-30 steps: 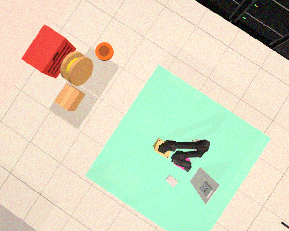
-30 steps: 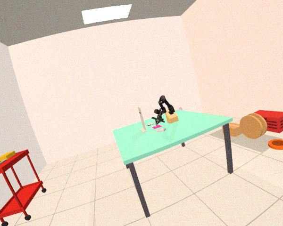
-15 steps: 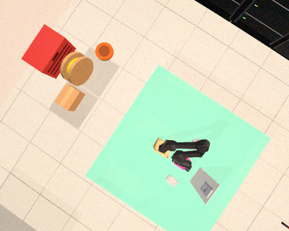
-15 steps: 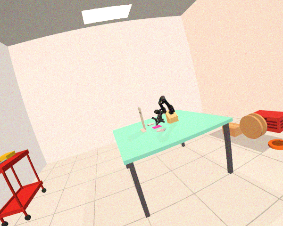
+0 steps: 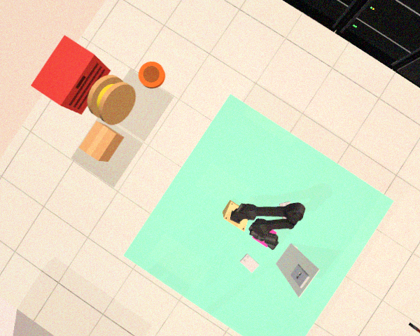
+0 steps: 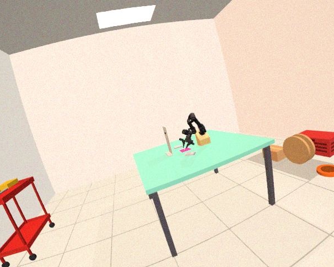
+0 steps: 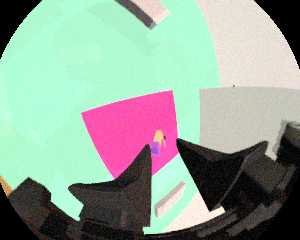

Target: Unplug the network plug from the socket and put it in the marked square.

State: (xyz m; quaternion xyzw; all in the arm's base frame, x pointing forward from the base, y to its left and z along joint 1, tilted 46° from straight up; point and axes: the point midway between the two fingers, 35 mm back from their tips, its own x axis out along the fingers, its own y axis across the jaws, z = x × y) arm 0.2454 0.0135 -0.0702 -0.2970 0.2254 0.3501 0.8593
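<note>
The marked square lies 20 mm below my gripper tip and 10 mm behind it. Also, from my gripper tip: upright panel: 160 mm ahead, 130 mm above, 60 mm to the right.
</note>
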